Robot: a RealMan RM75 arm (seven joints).
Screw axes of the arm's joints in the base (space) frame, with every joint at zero. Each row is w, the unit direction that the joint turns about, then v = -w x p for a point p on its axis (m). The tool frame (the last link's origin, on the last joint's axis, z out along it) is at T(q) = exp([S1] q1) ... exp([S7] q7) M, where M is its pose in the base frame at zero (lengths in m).
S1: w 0 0 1 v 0 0 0
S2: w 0 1 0 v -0.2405 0 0
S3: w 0 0 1 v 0 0 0
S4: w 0 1 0 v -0.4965 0 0
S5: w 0 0 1 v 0 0 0
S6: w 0 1 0 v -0.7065 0 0
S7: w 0 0 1 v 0 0 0
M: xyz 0 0 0.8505 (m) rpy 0 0 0 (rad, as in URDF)
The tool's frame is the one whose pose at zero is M.
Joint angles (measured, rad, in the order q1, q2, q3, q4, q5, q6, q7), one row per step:
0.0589, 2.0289, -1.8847, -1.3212, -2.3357, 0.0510, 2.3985
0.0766, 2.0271, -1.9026, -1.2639, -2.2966, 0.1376, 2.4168
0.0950, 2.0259, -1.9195, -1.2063, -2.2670, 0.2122, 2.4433
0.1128, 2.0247, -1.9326, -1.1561, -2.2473, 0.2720, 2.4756
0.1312, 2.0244, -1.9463, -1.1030, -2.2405, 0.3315, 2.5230
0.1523, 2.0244, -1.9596, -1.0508, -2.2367, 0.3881, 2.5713
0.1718, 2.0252, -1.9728, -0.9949, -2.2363, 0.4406, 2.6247
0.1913, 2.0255, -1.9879, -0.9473, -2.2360, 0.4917, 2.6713
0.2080, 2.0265, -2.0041, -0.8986, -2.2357, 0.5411, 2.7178
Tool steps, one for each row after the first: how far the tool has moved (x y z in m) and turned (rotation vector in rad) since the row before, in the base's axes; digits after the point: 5 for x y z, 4 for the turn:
0.00679, 0.00262, -0.00069, 0.0453, 0.0382, -0.0163
0.00763, 0.00187, -0.00141, 0.0366, 0.0332, -0.0195
0.00662, 0.00171, -0.00085, 0.0297, 0.0294, -0.0169
0.00663, 0.00124, -0.00124, 0.0279, 0.0304, -0.0145
0.00525, 0.00171, -0.00104, 0.0261, 0.0277, -0.0086
0.00667, 0.00061, -0.00168, 0.0212, 0.0274, -0.0114
0.00377, 0.00096, -0.00104, 0.0210, 0.0223, -0.0007
0.00472, -0.00024, -0.00140, 0.0182, 0.0210, -0.0023

